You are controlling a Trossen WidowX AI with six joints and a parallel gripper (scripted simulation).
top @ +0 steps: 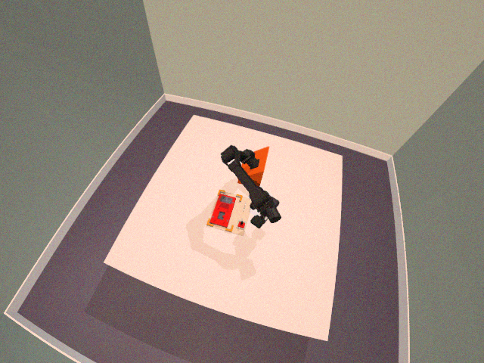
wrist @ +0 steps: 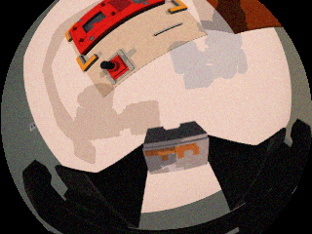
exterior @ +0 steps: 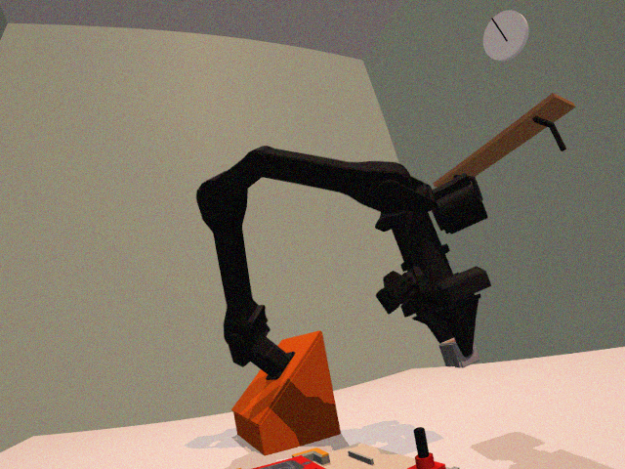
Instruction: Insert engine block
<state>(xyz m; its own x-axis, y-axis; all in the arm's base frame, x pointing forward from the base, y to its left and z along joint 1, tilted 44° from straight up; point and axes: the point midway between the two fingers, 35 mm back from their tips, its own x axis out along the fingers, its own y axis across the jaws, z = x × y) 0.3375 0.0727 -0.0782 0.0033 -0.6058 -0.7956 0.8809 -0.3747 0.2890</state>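
My gripper tip is right at the grey engine block.
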